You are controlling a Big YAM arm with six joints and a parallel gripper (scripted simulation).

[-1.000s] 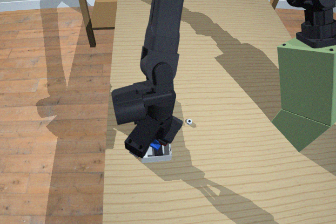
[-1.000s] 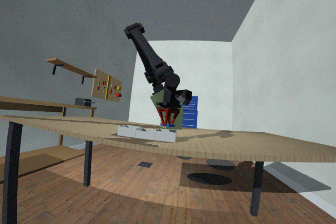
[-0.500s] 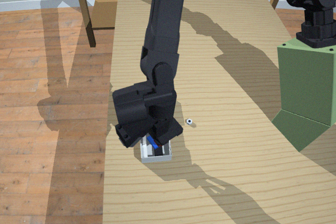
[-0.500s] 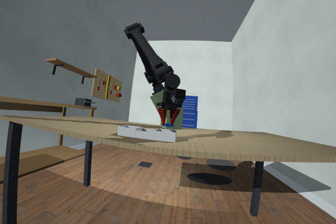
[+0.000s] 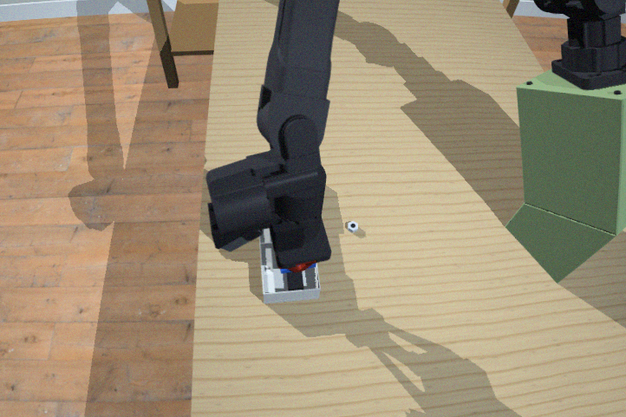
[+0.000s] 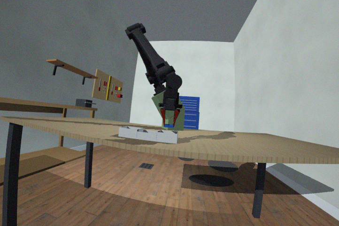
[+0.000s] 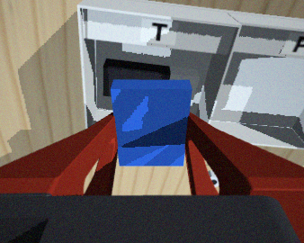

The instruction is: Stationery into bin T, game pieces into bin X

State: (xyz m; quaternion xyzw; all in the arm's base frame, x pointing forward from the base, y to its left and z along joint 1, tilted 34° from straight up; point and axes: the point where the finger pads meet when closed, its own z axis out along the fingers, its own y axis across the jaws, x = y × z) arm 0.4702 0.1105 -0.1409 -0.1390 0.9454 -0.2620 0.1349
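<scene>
Now: hand right at the flat blue block. The rest, counted from my hand: grey bin tray: 80 mm to the right, 50 mm below, 20 mm ahead; hex nut: 100 mm behind, 80 mm to the right, 60 mm below; black-and-white eraser: 50 mm below.
</scene>
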